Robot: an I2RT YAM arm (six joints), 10 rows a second.
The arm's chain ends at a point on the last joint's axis. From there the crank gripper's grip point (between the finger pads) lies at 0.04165 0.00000 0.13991 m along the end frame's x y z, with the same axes.
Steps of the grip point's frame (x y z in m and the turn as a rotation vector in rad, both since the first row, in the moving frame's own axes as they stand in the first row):
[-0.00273, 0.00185, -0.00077, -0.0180, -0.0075, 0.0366]
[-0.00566, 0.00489, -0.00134, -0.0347, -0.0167, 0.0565]
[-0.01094, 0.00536, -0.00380, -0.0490, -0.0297, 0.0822]
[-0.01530, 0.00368, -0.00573, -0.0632, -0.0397, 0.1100]
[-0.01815, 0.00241, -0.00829, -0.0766, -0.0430, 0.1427]
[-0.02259, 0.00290, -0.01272, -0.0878, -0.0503, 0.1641]
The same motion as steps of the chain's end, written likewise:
[-0.00161, -0.00218, -0.00104, -0.0180, -0.0075, 0.0366]
[-0.00312, -0.00226, -0.00189, -0.0347, -0.0167, 0.0565]
[-0.00635, -0.00476, -0.00472, -0.0490, -0.0297, 0.0822]
[-0.00899, -0.00945, -0.00684, -0.0632, -0.0397, 0.1100]
[-0.01094, -0.01381, -0.00931, -0.0766, -0.0430, 0.1427]
[-0.01398, -0.01562, -0.01379, -0.0878, -0.0503, 0.1641]

